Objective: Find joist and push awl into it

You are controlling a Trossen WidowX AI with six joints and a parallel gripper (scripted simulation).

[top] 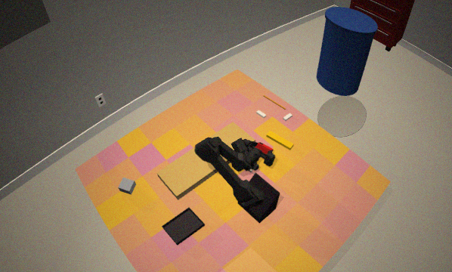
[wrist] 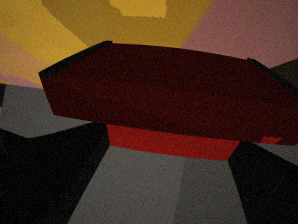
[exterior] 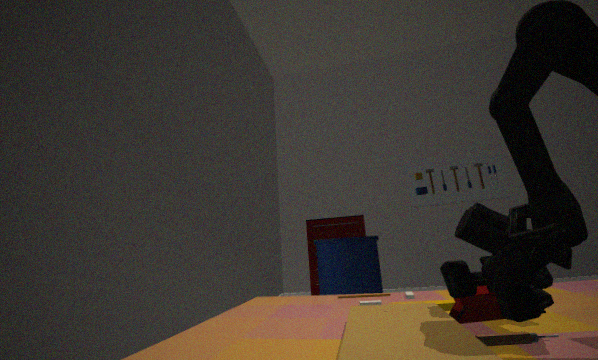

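Right now the red stud finder is 10 mm ahead of my gripper tip and 10 mm below it. From my gripper tip the other things lie so: thin stick 260 mm ahead, 320 mm to the right, 60 mm below; awl 30 mm behind, 130 mm to the left, 60 mm below; yellow bar 10 mm ahead, 130 mm to the right, 50 mm below.
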